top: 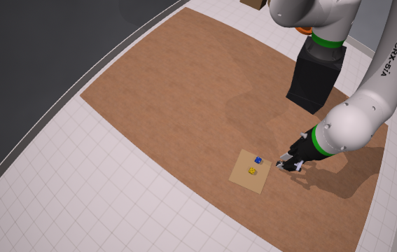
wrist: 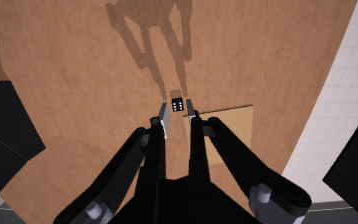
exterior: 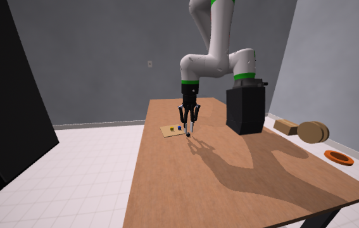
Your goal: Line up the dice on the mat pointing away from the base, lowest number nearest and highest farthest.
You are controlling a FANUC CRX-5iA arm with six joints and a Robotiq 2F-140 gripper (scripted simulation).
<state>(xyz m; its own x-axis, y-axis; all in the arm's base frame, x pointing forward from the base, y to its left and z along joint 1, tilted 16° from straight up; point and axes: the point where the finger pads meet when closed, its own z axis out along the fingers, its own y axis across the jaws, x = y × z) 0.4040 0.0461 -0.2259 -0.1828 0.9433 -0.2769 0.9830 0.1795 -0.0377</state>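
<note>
My gripper is now 50 mm above the black die. The rest, counted from my hand: blue die (90 mm to the right, 50 mm below, 40 mm ahead); then yellow die (90 mm ahead, 80 mm to the right, 50 mm below); then tan mat (90 mm ahead, 80 mm to the right, 60 mm below).
</note>
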